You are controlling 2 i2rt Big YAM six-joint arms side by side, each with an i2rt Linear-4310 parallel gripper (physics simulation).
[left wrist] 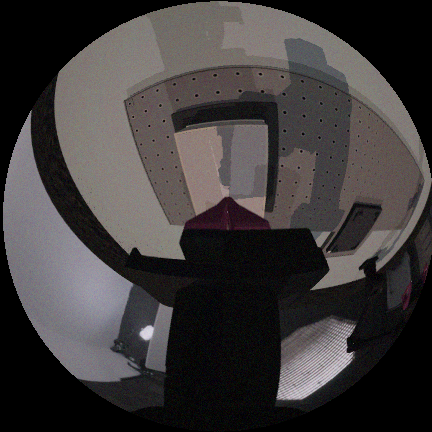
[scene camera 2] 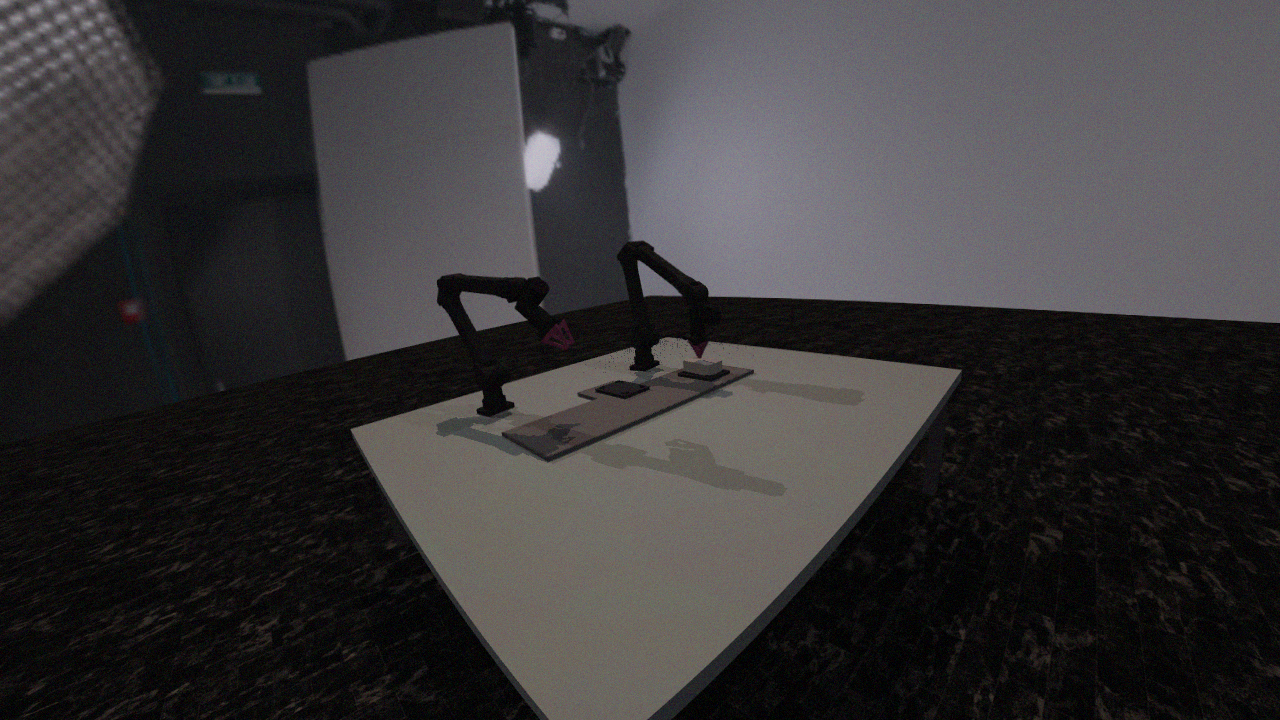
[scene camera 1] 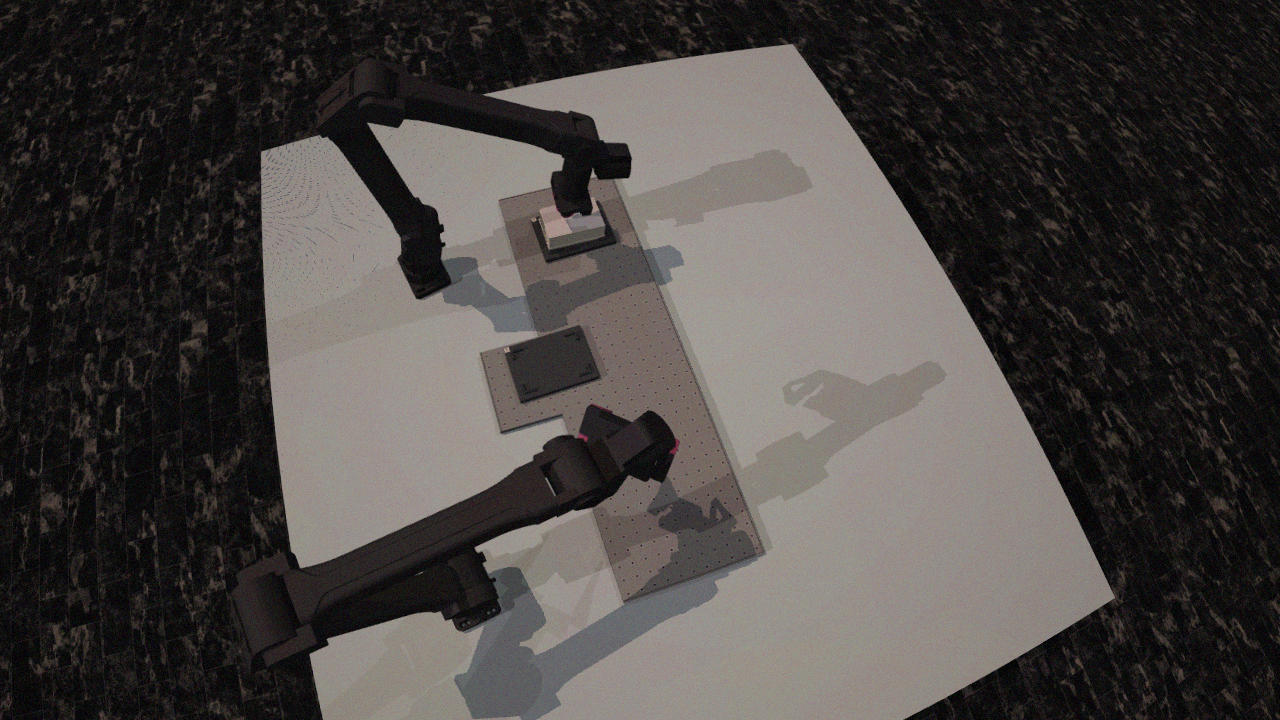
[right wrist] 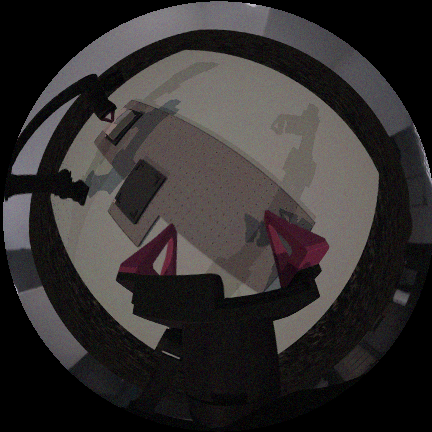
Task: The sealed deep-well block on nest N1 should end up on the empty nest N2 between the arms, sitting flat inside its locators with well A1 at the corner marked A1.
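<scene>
The pale, sealed deep-well block (scene camera 1: 577, 237) (scene camera 2: 703, 368) (left wrist: 247, 165) (right wrist: 121, 127) sits on the dark nest N1 (scene camera 1: 612, 237) (left wrist: 272, 150). It looks flat. My left gripper (scene camera 2: 699, 354) (left wrist: 227, 201) is shut with its fingertips together, over the block's top. It holds nothing; whether the tips touch the block is unclear. Nest N2 (scene camera 1: 553, 362) (scene camera 2: 622, 388) (left wrist: 355, 227) (right wrist: 140, 191) is empty, with corner locators and a small pale mark at its upper-left corner in scene camera 1. My right gripper (scene camera 2: 559, 335) (right wrist: 218, 221) is open and empty, high over the perforated board. Well A1 cannot be made out.
The perforated board (scene camera 1: 648, 358) (scene camera 2: 581, 429) (left wrist: 145, 135) (right wrist: 210, 175) carries both nests on the white table (scene camera 1: 850, 313) (scene camera 2: 671, 555). The right arm reaches over the board's lower part in scene camera 1. Arm shadows cross the board and table.
</scene>
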